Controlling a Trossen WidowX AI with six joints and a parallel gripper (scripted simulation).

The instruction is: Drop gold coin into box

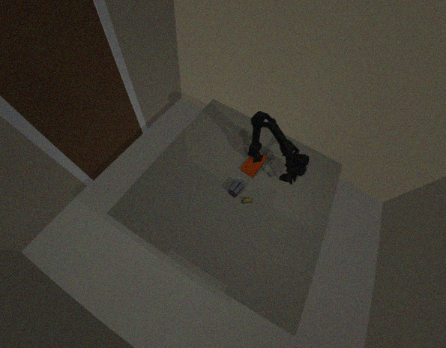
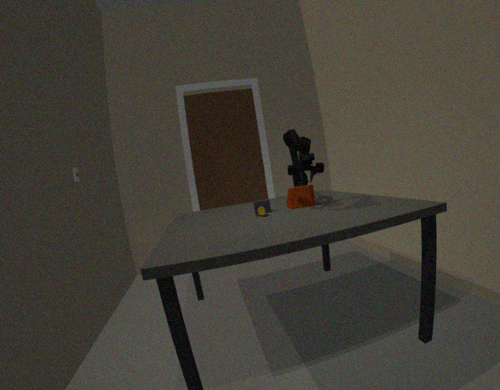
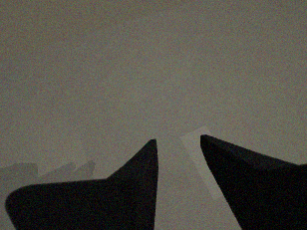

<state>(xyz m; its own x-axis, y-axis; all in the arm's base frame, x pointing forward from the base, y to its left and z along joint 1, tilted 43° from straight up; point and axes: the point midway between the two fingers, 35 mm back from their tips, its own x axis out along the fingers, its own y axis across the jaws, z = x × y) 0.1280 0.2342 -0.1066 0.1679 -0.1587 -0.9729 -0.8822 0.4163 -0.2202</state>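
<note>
Right now the gold coin is 220 mm to the right of my gripper tip, 190 mm ahead of it and 140 mm below it.
</note>
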